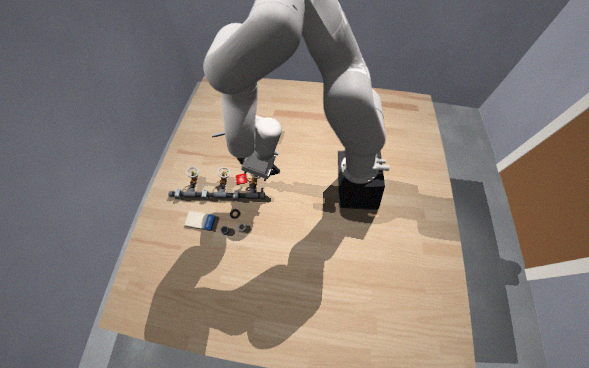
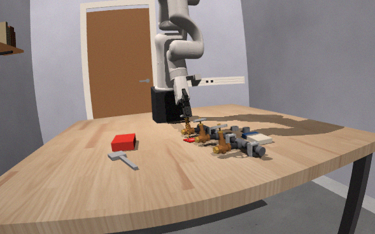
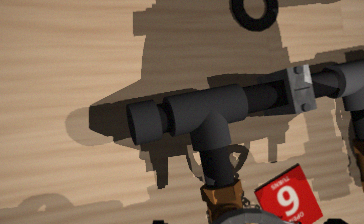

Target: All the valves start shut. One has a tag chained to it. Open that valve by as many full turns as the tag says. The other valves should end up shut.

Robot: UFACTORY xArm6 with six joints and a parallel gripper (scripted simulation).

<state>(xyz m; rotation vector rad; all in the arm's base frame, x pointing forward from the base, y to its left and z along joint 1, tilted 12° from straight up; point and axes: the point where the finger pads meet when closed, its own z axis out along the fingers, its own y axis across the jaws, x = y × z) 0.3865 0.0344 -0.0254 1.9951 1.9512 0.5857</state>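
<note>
Now: the red tag 80 mm below my hand, 80 mm ahead of it and 10 mm to the right of it. From my hand the other things lie so: grey hammer-like tool (250 mm to the right, 210 mm ahead, 80 mm below); grey box (210 mm to the left, 190 mm ahead, 80 mm below); red box (250 mm to the right, 70 mm below, 50 mm ahead).
</note>
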